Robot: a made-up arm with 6 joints. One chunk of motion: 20 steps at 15 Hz.
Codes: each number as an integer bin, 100 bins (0 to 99) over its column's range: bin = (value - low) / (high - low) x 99, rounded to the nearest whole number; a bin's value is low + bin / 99 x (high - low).
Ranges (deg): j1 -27..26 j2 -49..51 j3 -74..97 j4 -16..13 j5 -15..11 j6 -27..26
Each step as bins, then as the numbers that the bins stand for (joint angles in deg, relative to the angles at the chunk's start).
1 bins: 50 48 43 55 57 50
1 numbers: -0.23 -0.52 0.27 0.11 -0.03 -0.23
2 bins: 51 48 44 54 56 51
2 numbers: 0.30 -0.52 2.00 -0.18 -0.29 0.30
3 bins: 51 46 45 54 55 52
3 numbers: 0.30 -2.54 3.73 -0.18 -0.56 0.84
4 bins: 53 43 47 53 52 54
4 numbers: 1.37 -5.57 7.18 -0.47 -1.34 1.91
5 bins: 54 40 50 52 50 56
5 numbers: 1.91 -8.60 12.36 -0.77 -1.87 2.98
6 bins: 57 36 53 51 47 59
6 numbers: 3.52 -12.64 17.55 -1.06 -2.66 4.59
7 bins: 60 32 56 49 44 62
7 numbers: 5.12 -16.68 22.73 -1.65 -3.44 6.19
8 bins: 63 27 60 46 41 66
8 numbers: 6.73 -21.73 29.64 -2.53 -4.23 8.33
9 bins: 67 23 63 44 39 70
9 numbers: 8.87 -25.77 34.82 -3.11 -4.76 10.47
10 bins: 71 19 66 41 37 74
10 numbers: 11.01 -29.81 40.00 -3.99 -5.28 12.62
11 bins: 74 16 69 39 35 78
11 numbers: 12.62 -32.84 45.18 -4.58 -5.81 14.76
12 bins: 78 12 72 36 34 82
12 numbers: 14.76 -36.88 50.36 -5.45 -6.07 16.90
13 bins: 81 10 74 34 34 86
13 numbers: 16.36 -38.90 53.82 -6.04 -6.07 19.04
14 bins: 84 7 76 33 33 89
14 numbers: 17.97 -41.93 57.27 -6.33 -6.33 20.65
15 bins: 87 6 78 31 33 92
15 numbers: 19.58 -42.94 60.73 -6.92 -6.33 22.25
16 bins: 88 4 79 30 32 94
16 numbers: 20.11 -44.96 62.45 -7.21 -6.60 23.32
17 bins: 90 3 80 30 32 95
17 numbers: 21.18 -45.97 64.18 -7.21 -6.60 23.86
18 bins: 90 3 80 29 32 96
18 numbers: 21.18 -45.97 64.18 -7.51 -6.60 24.39
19 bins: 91 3 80 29 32 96
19 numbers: 21.72 -45.97 64.18 -7.51 -6.60 24.39
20 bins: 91 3 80 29 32 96
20 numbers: 21.72 -45.97 64.18 -7.51 -6.60 24.39
